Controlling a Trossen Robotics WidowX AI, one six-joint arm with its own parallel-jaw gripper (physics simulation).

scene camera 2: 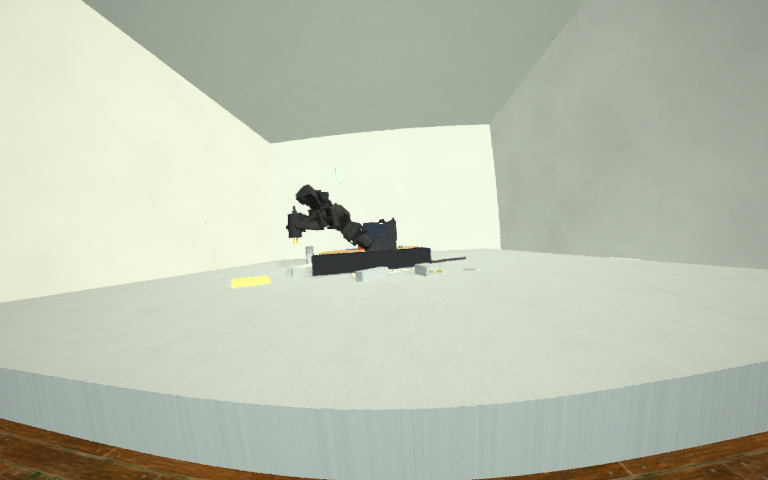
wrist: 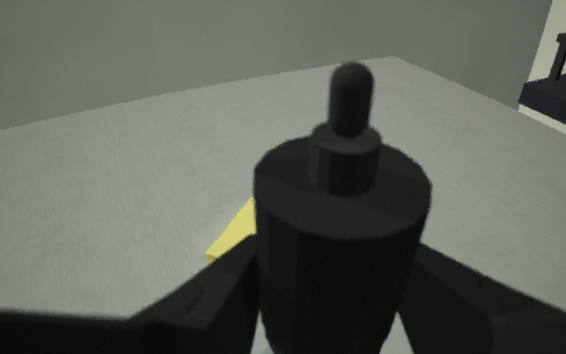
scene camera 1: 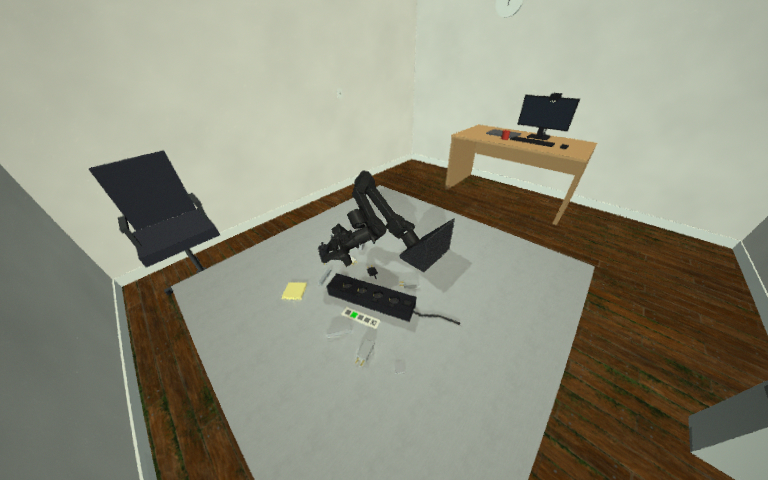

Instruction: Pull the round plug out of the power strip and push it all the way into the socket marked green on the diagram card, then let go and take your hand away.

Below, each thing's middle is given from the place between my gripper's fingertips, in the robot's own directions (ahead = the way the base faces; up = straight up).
Scene:
Now: hand 1 cm past the black round plug (wrist: 339, 215), 1 cm to the right of it and 1 cm below it. Also, from my hand: black power strip (scene camera 2: 340, 263) (4 cm behind, 29 cm to the left, 10 cm below).

